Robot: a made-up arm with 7 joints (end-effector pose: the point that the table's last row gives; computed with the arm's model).
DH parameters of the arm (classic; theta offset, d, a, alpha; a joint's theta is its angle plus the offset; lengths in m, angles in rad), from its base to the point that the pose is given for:
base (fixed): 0 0 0 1.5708
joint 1: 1.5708 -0.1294 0 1.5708
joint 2: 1.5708 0 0 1.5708
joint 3: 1.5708 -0.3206 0 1.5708
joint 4: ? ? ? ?
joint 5: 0 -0.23 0 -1.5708
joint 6: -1.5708 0 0 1.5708
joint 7: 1.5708 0 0 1.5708
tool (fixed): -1.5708 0 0 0
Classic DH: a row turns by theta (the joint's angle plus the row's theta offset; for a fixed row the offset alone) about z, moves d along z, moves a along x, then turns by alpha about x.
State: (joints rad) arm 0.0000 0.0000 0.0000 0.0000 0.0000 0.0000 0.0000
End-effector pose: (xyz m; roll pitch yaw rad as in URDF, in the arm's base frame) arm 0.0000 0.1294 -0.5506 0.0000 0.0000 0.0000
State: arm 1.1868 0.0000 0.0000 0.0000 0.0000 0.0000 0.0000
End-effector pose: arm 0.5105 0.1294 -0.2063 0.0000 -1.1868 0.0000
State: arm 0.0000 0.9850 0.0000 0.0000 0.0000 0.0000 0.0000
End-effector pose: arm 0.0000 0.5882 -0.3044 0.9850 0.0000 0.0000
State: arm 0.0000 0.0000 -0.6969 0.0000 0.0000 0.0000 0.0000
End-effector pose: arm 0.0000 0.1294 -0.5506 0.0000 0.0000 -0.6969
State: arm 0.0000 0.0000 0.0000 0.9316 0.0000 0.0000 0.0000
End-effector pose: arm 0.1846 0.1294 -0.4578 0.0000 -0.9316 0.0000
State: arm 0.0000 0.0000 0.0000 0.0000 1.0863 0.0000 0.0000
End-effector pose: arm 0.0000 0.1294 -0.5506 0.0000 0.0000 1.0863
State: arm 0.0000 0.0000 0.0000 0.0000 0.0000 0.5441 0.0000
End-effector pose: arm 0.0000 0.1294 -0.5506 0.0000 0.5441 0.0000
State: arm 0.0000 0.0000 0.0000 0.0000 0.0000 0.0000 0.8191
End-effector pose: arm 0.0000 0.1294 -0.5506 -0.8191 0.0000 0.0000
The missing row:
joint 4: 0 0 0 -1.5708
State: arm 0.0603 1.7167 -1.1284 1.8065 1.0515 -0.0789 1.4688
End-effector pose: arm 0.1053 0.4228 -0.1551 -1.2533 -0.5380 -0.6754
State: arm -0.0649 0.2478 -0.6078 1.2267 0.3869 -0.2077 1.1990
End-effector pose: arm 0.1504 0.1072 -0.4270 -1.6770 -1.1986 0.0158
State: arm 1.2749 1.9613 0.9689 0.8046 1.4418 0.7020 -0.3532
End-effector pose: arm -0.2683 0.5213 0.1799 -2.2322 0.0321 3.1235
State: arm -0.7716 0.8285 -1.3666 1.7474 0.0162 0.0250 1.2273
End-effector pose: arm -0.2131 0.1860 -0.2849 -2.0192 -0.6054 -0.8657
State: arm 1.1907 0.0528 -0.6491 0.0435 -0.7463 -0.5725 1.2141
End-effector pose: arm 0.5136 0.1524 -0.1966 0.1434 -0.3182 -2.0521
